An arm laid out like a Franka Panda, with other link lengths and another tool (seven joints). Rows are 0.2 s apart.
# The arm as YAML. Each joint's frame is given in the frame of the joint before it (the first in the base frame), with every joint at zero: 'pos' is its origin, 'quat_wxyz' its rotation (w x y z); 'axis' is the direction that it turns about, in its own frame. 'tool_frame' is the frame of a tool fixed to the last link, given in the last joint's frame.
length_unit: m
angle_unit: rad
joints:
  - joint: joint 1
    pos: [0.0, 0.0, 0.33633]
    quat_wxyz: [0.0, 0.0, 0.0, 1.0]
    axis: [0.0, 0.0, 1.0]
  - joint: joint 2
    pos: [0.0, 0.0, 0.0]
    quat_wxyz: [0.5, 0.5, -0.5, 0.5]
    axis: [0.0, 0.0, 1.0]
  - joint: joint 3
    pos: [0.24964, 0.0, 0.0]
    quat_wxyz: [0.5, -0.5, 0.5, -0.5]
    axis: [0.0, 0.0, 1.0]
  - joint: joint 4
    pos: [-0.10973, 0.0, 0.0]
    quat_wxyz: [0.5, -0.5, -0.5, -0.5]
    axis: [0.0, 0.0, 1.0]
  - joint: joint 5
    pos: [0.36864, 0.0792, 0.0]
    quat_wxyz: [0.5, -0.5, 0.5, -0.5]
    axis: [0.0, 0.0, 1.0]
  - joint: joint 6
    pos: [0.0, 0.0, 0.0]
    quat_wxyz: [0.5, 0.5, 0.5, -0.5]
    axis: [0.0, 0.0, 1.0]
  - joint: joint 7
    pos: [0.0, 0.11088, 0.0]
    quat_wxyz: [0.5, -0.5, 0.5, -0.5]
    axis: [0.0, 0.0, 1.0]
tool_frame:
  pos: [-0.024, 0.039, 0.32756]
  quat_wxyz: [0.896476, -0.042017, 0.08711, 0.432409]
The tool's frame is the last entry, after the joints.
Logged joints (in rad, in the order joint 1, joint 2, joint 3, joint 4, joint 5, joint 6, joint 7), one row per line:
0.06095 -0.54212 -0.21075 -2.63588 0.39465 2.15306 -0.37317
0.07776 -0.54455 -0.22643 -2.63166 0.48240 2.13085 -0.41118
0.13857 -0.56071 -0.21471 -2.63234 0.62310 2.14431 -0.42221
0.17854 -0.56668 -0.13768 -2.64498 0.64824 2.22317 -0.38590
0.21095 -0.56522 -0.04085 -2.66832 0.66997 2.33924 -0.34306
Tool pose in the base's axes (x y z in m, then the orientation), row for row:
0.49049 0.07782 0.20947 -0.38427 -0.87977 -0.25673 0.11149
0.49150 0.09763 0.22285 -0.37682 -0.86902 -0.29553 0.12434
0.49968 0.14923 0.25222 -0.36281 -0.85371 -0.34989 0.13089
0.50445 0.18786 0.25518 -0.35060 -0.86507 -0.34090 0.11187
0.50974 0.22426 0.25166 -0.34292 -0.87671 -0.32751 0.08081
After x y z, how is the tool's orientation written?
As a quaternion, x y z w.
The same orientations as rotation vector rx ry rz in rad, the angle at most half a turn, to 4 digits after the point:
-1.1284 -2.5834 -0.7539
-1.0984 -2.5331 -0.8614
-1.0536 -2.4792 -1.0161
-1.0293 -2.5397 -1.0008
-1.0252 -2.6210 -0.9791

